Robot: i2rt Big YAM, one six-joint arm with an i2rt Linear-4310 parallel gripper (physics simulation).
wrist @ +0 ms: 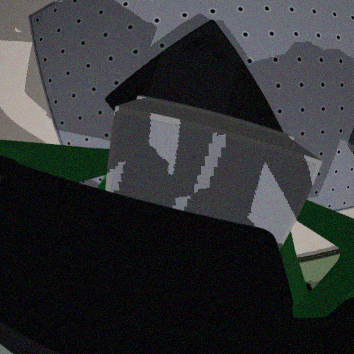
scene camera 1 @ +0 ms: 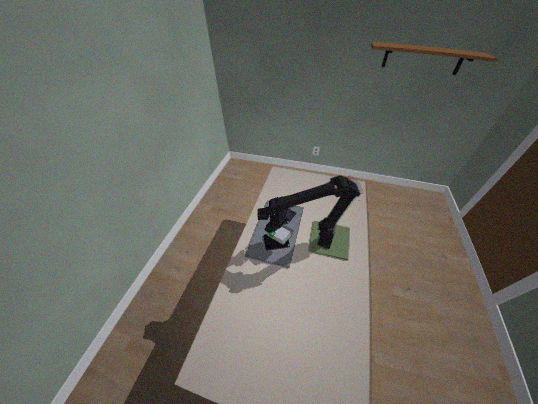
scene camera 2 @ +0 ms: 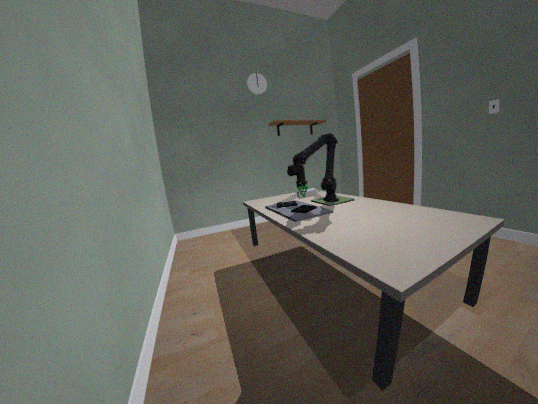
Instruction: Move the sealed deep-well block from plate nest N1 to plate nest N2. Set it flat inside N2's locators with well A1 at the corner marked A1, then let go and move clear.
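Places are measured from the arm's base along level axes (x ahead, y left, z up), in metres.
Pixels of known places: gripper, fingertip midpoint: (wrist: 202,181) (scene camera 1: 275,232) (scene camera 2: 302,195); arm's base at its link origin: (scene camera 1: 325,240) (scene camera 2: 331,200).
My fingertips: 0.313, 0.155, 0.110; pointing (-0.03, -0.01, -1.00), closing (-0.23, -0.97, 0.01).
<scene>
For each thing: its top centre in the pictures, then the offset to it from my fingertips, as dx, dy, dz. Level surfaces: height alone.
- sealed block at its top centre: (wrist: 184,276) (scene camera 1: 278,231) (scene camera 2: 306,189) -0.027, +0.006, +0.039
- black nest at its top centre: (wrist: 208,132) (scene camera 1: 276,239) (scene camera 2: 304,207) -0.004, -0.005, -0.091
- grey perforated plate at its top centre: (wrist: 301,97) (scene camera 1: 276,229) (scene camera 2: 295,207) +0.033, -0.097, -0.108
- second dark nest at its top centre: (scene camera 1: 283,212) (scene camera 2: 286,202) +0.048, -0.253, -0.091
- long pale table at its surface level: dz -0.122
The sealed block (scene camera 1: 281,235) (wrist: 200,160), a pale grey box with shadow patches, is held in the air, turned relative to the nests. My gripper (scene camera 1: 279,236) (scene camera 2: 302,191) with green fingers is shut on it. In the wrist view a black housing hides the block's near part. A black nest (scene camera 1: 275,244) (scene camera 2: 303,209) (wrist: 205,75) sits on the grey perforated plate (scene camera 1: 285,258) (scene camera 2: 295,216) (wrist: 70,75), below and beyond the block. A second dark nest (scene camera 2: 287,204) sits farther back, partly hidden by the arm in scene camera 1. The nest labels and the A1 mark cannot be read.
The arm's base stands on a green board (scene camera 1: 341,241) (scene camera 2: 345,200) beside the grey plate. Both are on the long pale table (scene camera 1: 300,325) (scene camera 2: 400,225). The arm's shadow falls across the plate and table. A wooden wall shelf (scene camera 1: 430,51) (scene camera 2: 297,122) is on the far wall.
</scene>
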